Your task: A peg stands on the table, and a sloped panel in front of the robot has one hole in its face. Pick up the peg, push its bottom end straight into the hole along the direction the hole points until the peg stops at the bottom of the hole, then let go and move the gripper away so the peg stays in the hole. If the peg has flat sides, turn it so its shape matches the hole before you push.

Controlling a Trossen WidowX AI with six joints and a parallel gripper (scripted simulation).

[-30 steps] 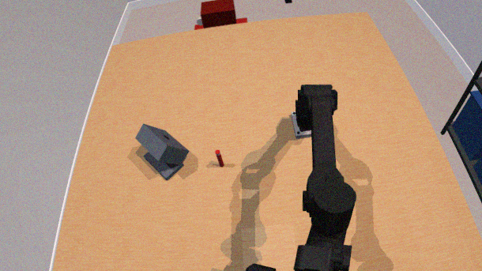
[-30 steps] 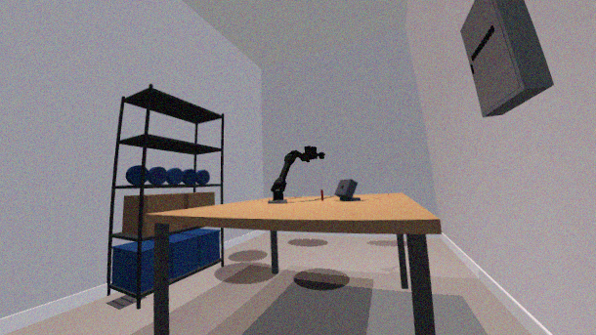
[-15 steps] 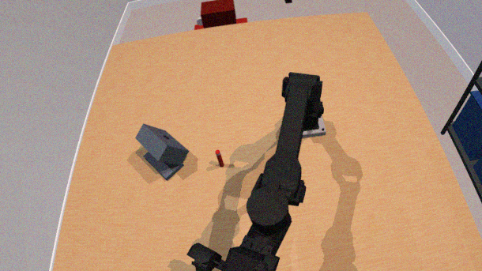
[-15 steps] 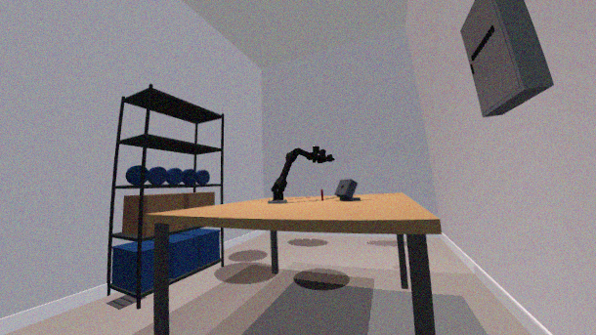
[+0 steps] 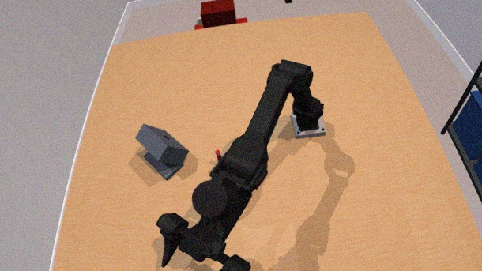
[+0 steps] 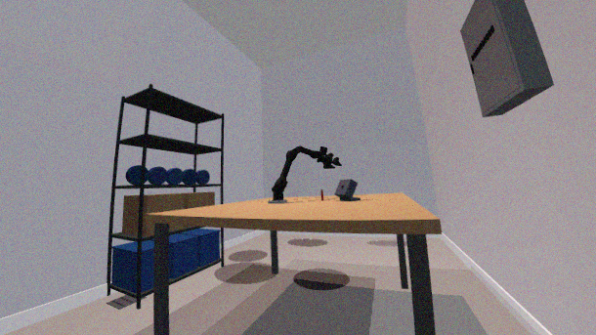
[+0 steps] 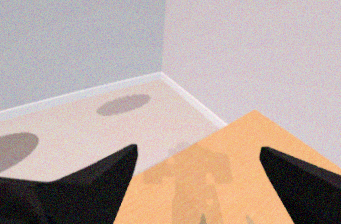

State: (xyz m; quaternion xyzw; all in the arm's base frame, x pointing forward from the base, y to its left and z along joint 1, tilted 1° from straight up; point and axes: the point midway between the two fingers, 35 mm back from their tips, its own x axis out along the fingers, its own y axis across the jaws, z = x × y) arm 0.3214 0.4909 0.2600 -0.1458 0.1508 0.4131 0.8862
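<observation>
Now: the red peg 50 mm behind my gripper tip, 410 mm to the right of it and 200 mm below it. Also, from my gripper tip: grey-blue sloped panel: 130 mm ahead, 460 mm to the right, 190 mm below.
</observation>
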